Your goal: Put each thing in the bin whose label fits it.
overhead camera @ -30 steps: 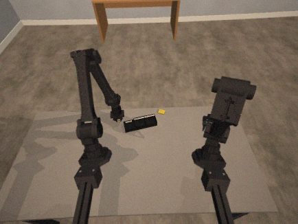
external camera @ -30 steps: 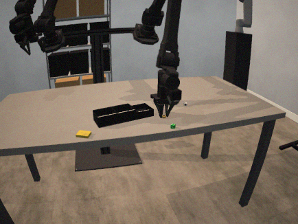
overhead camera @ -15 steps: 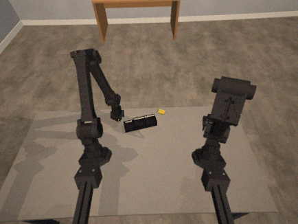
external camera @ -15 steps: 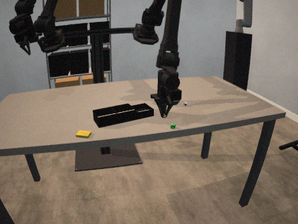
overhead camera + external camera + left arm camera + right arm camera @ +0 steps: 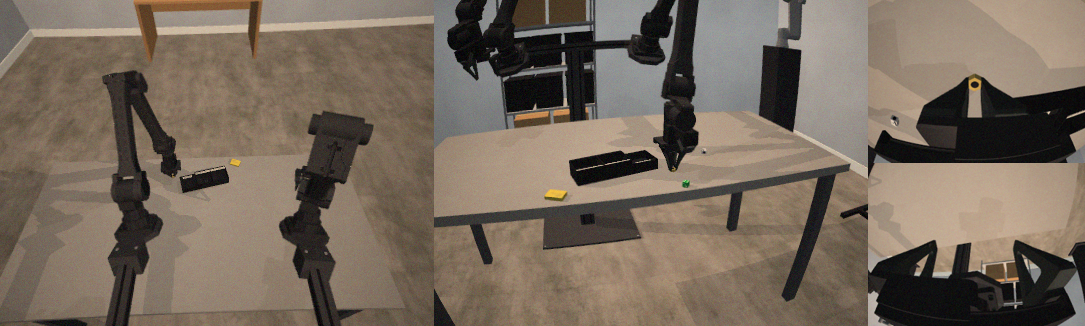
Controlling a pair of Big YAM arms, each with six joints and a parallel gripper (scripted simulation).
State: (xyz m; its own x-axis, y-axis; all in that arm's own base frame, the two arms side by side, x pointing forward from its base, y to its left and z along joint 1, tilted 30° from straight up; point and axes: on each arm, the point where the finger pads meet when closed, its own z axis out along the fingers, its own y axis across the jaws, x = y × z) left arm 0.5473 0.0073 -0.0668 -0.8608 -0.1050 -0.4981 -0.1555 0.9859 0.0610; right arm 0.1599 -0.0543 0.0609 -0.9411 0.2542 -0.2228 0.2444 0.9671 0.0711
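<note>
My left gripper is now 18 cm to the left of the small black piece and 4 cm past it. Also, from my left hand: small yellow ring 1 cm below; then small white piece 15 cm to the left, 12 cm behind; then green cube 10 cm ahead, 1 cm to the left.
</note>
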